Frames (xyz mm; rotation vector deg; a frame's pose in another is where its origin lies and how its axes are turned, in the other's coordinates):
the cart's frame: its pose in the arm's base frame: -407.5 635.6 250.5 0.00 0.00 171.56
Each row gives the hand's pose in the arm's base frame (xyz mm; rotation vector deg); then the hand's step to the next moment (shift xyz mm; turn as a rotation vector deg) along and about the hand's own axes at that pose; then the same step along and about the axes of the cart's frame.
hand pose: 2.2 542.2 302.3 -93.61 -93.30 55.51
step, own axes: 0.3 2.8 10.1 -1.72 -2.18 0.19
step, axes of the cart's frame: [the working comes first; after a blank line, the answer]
step, axes of the arm's base frame: -7.0 -0.5 -7.8 -1.27 -1.64 1.85

6.9 1.5 -7.8 1.01 1.81 1.85
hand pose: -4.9 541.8 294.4 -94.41 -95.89 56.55
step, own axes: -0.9 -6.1 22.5 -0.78 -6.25 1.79
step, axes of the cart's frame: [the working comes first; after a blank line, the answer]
step, axes of the arm's base frame: -21.9 -3.0 -7.3 -4.93 -0.71 4.25

21.3 6.2 -7.3 4.77 1.43 4.25
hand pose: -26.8 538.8 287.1 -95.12 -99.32 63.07
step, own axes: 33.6 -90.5 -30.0 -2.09 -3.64 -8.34
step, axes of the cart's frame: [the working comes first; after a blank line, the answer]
step, axes of the arm's base frame: -32.3 45.3 84.4 4.92 -0.02 7.93

38.6 -40.0 84.4 -4.87 -0.70 7.93
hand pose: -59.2 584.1 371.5 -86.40 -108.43 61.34
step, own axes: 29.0 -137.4 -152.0 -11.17 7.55 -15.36
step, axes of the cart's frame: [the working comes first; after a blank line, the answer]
step, axes of the arm's base frame: 30.9 58.0 196.2 19.22 -5.90 3.68

-22.1 -62.0 196.2 -19.88 3.01 3.68
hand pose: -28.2 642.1 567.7 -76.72 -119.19 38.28
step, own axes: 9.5 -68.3 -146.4 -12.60 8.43 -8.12
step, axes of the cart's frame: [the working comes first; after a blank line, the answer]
step, axes of the arm's base frame: 55.0 -1.7 152.2 15.23 -7.63 -2.35

-54.7 -6.4 152.2 -16.19 5.31 -2.35
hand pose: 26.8 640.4 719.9 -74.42 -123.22 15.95
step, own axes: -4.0 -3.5 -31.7 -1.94 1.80 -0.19
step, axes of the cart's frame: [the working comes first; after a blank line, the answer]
step, axes of the arm's base frame: 17.6 -9.2 25.3 2.08 -0.79 -1.44

-18.7 6.5 25.3 -2.18 0.48 -1.44
